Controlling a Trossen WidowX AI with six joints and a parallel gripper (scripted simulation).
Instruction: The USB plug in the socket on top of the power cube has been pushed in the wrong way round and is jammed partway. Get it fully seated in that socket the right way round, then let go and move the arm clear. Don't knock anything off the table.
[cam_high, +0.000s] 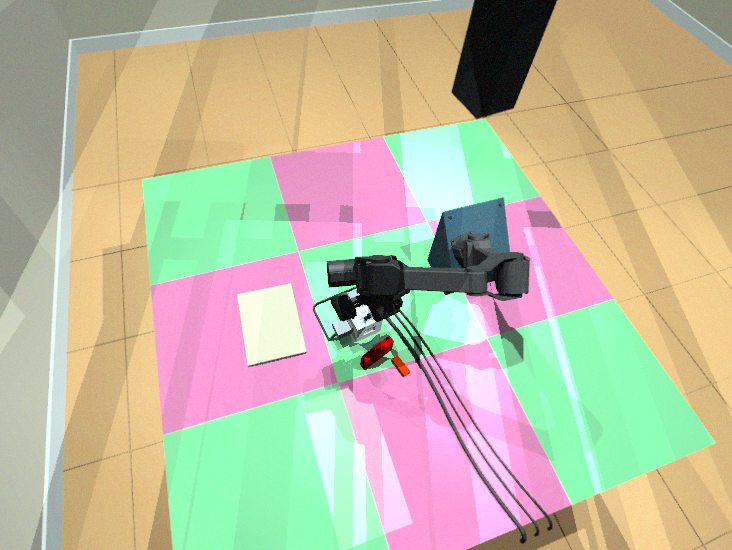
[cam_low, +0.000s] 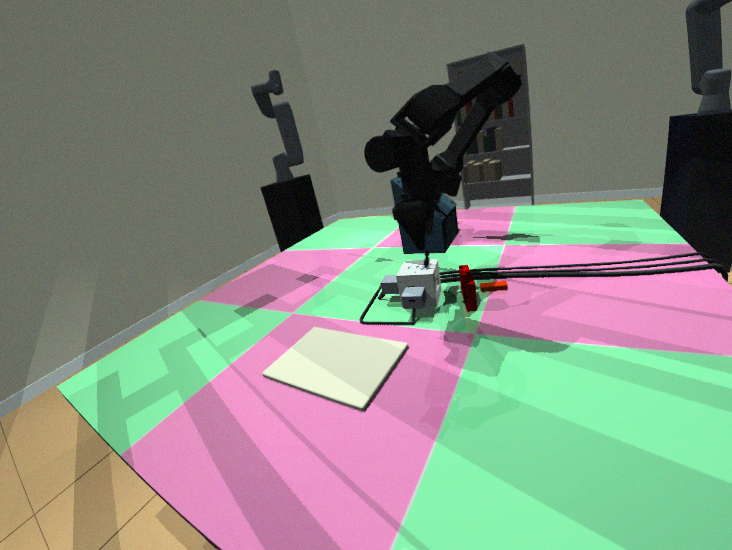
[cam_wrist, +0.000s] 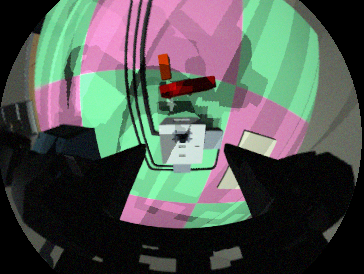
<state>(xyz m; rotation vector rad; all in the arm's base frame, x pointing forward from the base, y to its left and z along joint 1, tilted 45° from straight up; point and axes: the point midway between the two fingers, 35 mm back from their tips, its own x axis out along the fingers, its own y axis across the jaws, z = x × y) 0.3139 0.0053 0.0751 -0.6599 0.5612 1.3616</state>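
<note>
The dark USB plug lies 40 mm below my gripper tip. Also, from my gripper tip: red block (100 mm below, 70 mm to the left, 10 mm ahead); orange piece (130 mm below, 120 mm to the left, 40 mm behind); flat white pad (220 mm ahead, 140 mm to the right, 130 mm below).
</note>
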